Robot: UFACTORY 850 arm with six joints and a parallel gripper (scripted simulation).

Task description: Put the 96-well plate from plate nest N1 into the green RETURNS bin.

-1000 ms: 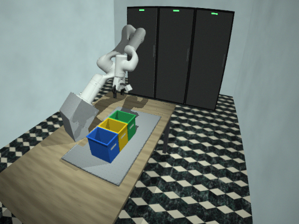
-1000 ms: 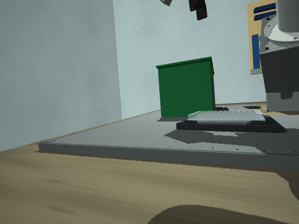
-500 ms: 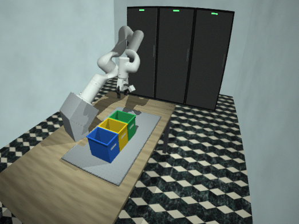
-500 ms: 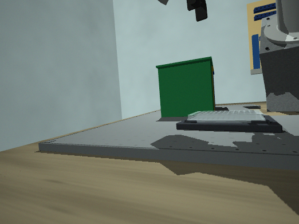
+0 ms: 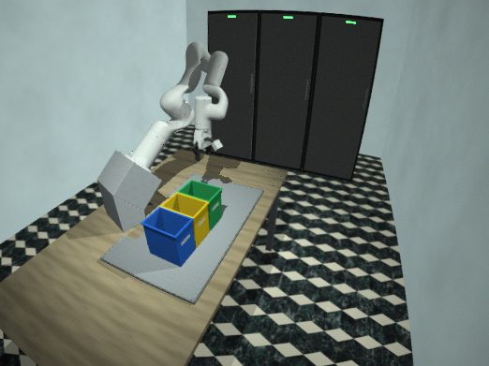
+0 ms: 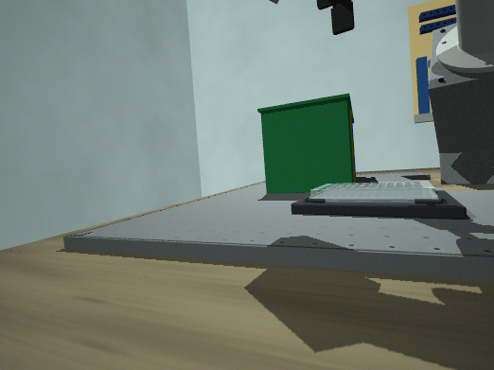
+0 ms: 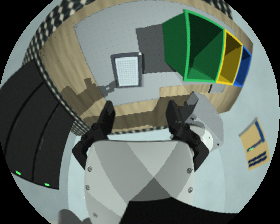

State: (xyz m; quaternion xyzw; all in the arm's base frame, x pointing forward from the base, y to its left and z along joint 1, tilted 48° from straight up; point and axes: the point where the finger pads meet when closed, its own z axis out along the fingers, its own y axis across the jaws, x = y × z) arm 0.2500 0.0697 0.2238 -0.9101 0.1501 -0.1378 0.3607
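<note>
My gripper is now 250 mm above the clear 96-well plate, 50 mm to the right of it and 20 mm past it. Round my hand: dark plate nest 260 mm below, 50 mm to the left, 20 mm behind; then green bin 180 mm to the right, 180 mm below, 70 mm ahead; then yellow bin 310 mm to the right, 180 mm below, 70 mm ahead.
</note>
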